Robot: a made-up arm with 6 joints. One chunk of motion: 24 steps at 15 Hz.
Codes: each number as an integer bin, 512 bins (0 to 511) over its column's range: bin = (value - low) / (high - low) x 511, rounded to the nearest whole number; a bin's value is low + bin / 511 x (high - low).
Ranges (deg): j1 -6..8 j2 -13..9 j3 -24..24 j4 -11..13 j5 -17..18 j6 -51..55
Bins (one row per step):
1: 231 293 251 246 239 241
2: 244 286 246 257 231 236
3: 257 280 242 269 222 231
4: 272 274 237 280 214 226
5: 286 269 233 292 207 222
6: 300 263 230 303 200 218
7: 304 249 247 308 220 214
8: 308 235 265 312 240 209
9: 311 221 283 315 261 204
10: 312 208 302 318 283 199
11: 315 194 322 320 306 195
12: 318 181 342 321 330 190
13: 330 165 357 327 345 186
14: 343 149 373 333 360 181
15: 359 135 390 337 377 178
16: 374 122 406 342 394 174
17: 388 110 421 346 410 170
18: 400 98 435 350 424 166
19: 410 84 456 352 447 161
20: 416 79 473 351 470 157
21: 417 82 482 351 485 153
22: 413 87 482 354 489 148
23: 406 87 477 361 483 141
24: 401 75 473 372 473 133
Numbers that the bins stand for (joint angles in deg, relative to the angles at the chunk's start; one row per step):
1: 0.33 -0.39 -0.42 0.55 -0.63 -1.01
2: 0.68 -0.69 -0.89 1.07 -1.18 -2.05
3: 1.04 -0.95 -1.27 1.63 -1.79 -3.08
4: 1.45 -1.20 -1.74 2.15 -2.34 -4.12
5: 1.84 -1.42 -2.11 2.71 -2.82 -4.95
6: 2.22 -1.68 -2.40 3.23 -3.30 -5.78
7: 2.33 -2.28 -0.80 3.47 -1.93 -6.61
8: 2.44 -2.88 0.89 3.65 -0.56 -7.65
9: 2.52 -3.49 2.58 3.79 0.88 -8.68
10: 2.55 -4.05 4.37 3.94 2.38 -9.72
11: 2.63 -4.65 6.25 4.03 3.96 -10.55
12: 2.71 -5.21 8.13 4.08 5.60 -11.59
13: 3.04 -5.90 9.53 4.36 6.63 -12.42
14: 3.40 -6.59 11.04 4.64 7.66 -13.45
15: 3.84 -7.19 12.63 4.83 8.82 -14.08
16: 4.25 -7.75 14.14 5.06 9.99 -14.91
17: 4.63 -8.26 15.55 5.25 11.08 -15.74
18: 4.96 -8.78 16.86 5.44 12.04 -16.57
19: 5.23 -9.38 18.83 5.53 13.62 -17.60
20: 5.40 -9.60 20.43 5.49 15.19 -18.43
21: 5.42 -9.47 21.28 5.49 16.22 -19.26
22: 5.32 -9.25 21.28 5.63 16.49 -20.30
23: 5.12 -9.25 20.81 5.95 16.08 -21.75
24: 4.99 -9.77 20.43 6.47 15.40 -23.41

